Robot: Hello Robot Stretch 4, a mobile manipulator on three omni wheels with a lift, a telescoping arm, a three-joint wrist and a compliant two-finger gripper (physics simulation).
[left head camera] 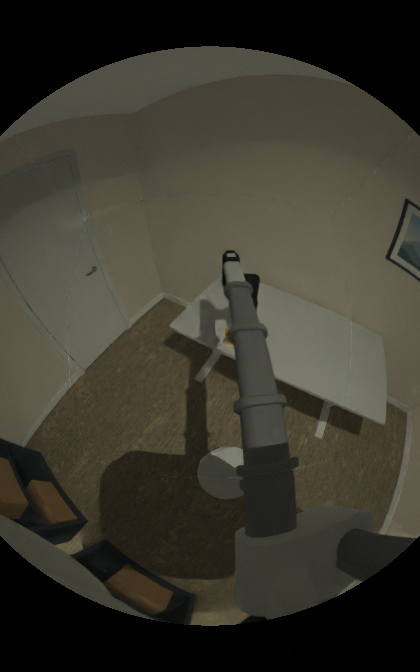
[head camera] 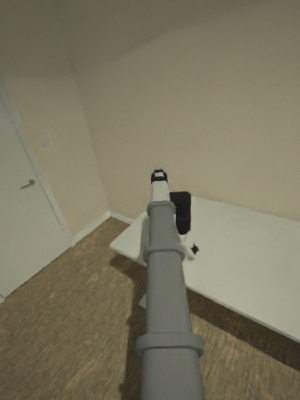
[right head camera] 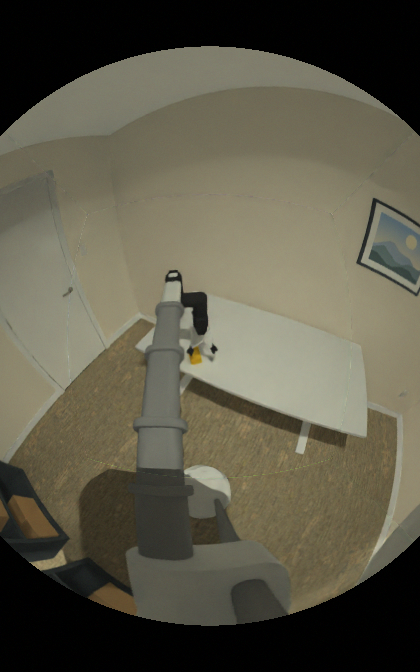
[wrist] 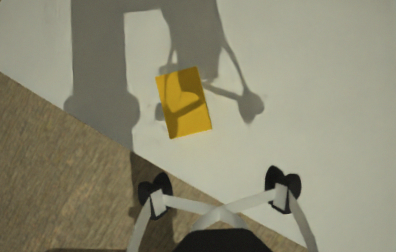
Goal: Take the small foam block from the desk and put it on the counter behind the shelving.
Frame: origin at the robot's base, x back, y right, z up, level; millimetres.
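Seen in the pictures: gripper, fingertip midpoint: [wrist: 218, 184].
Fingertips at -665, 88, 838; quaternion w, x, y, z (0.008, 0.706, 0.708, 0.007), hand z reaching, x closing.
A point is followed by its place in that frame, as x, y, z.
The small foam block [wrist: 187, 114] {-740, 51, 738} [right head camera: 195, 356] is a yellow-orange rectangle lying on the white desk [wrist: 325, 100] {-750, 262, 692} [right head camera: 280, 370] [left head camera: 320, 345] [head camera: 240, 250] {-783, 435, 693}, near its front edge. In the left head camera view a sliver of the block [left head camera: 229, 337] shows beside the arm. My gripper [wrist: 218, 184] {-665, 88, 838} [right head camera: 202, 349] is open and empty, above the desk's front edge. In the wrist view the block lies ahead of the fingertips, a little left of the middle between them, with the gripper's shadow across it. The block is hidden in the head camera view. The counter and the shelving cannot be made out.
A round white stool-like disc [right head camera: 207, 492] [left head camera: 220, 472] stands in front of the desk. Dark bins with brown boxes [left head camera: 52, 500] [right head camera: 32, 517] are at the lower left. A door [head camera: 20, 200] {-1370, -1242, 784} is at the left, and a wall [head camera: 200, 125] {-1419, 313, 1255} rises behind the desk.
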